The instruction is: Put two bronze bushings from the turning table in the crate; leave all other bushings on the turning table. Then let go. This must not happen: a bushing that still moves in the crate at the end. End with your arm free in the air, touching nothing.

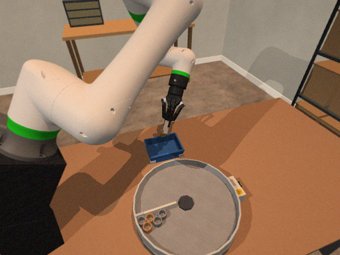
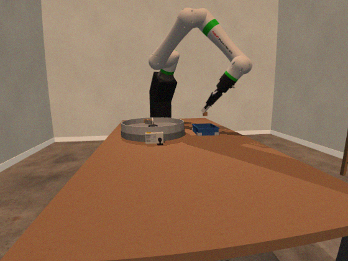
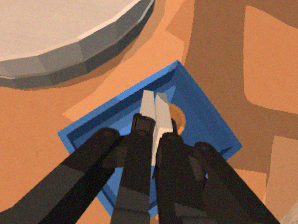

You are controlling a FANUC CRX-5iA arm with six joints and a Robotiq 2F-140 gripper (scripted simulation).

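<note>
My gripper is now 2 cm past the blue crate and 15 cm above it. Round my hand: turning table (6 cm ahead, 35 cm to the right, 12 cm below).
</note>
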